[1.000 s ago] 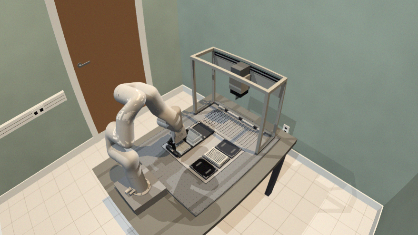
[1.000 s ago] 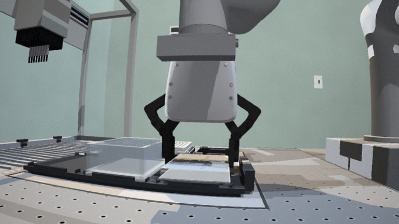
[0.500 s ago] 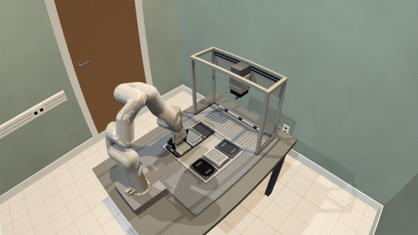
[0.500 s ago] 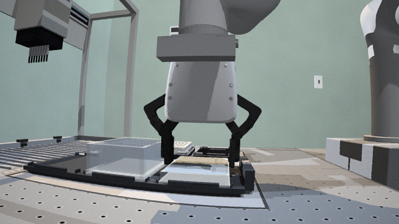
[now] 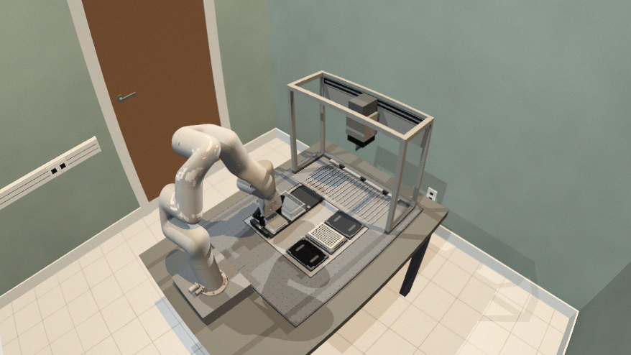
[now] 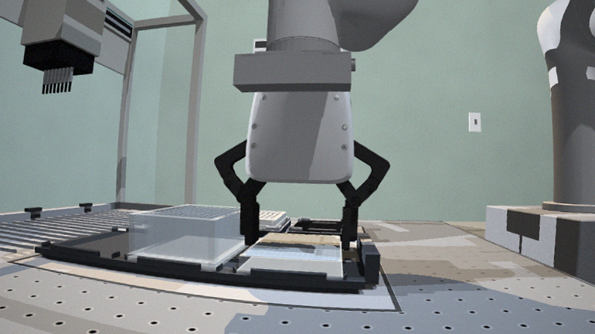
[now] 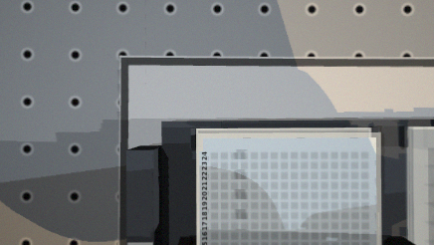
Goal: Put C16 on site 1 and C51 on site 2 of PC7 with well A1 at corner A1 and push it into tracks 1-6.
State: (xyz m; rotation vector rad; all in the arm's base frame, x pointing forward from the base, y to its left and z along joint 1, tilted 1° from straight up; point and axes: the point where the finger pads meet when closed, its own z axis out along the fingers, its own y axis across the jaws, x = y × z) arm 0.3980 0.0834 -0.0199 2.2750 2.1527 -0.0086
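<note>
The 384-well plate C16 lies 1 cm below my hand. The rest, counted from my hand: nest S3: 19 cm ahead, 24 cm to the right, 3 cm below; then carrier PC7: 10 cm ahead, 1 cm to the right, 2 cm below; then nest S1: 3 cm behind, 23 cm to the right, 3 cm below.
</note>
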